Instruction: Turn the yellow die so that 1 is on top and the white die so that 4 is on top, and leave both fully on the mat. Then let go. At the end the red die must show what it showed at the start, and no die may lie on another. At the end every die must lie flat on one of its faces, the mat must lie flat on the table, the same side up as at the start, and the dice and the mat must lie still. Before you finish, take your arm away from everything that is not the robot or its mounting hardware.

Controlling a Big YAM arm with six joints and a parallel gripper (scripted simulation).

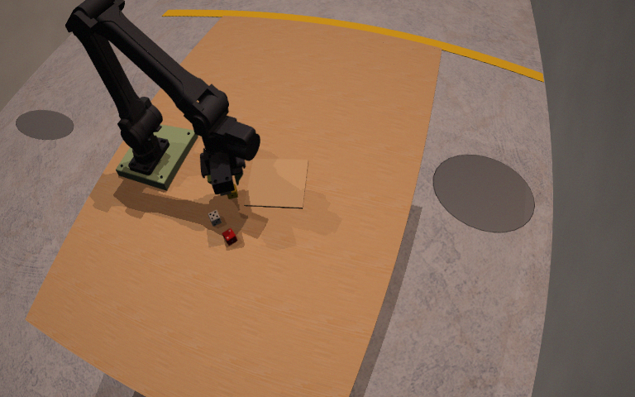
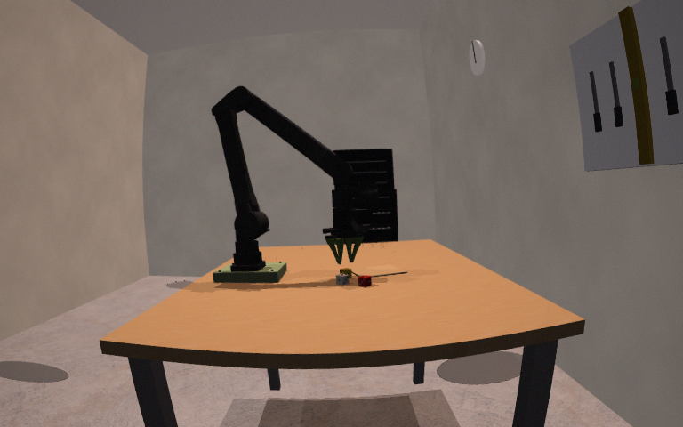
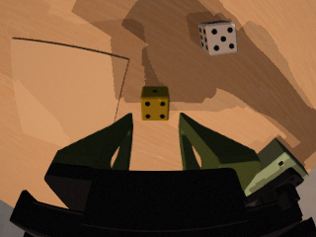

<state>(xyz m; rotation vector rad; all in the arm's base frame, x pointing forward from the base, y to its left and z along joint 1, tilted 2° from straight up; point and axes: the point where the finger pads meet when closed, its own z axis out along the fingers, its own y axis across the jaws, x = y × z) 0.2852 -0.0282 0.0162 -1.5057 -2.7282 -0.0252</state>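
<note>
My gripper is now 4 cm above the yellow die. The rest, counted from my hand: tan mat 9 cm ahead, 7 cm to the left, 5 cm below; then red die 5 cm ahead, 11 cm to the right, 4 cm below; then white die 1 cm behind, 8 cm to the right, 4 cm below.
</note>
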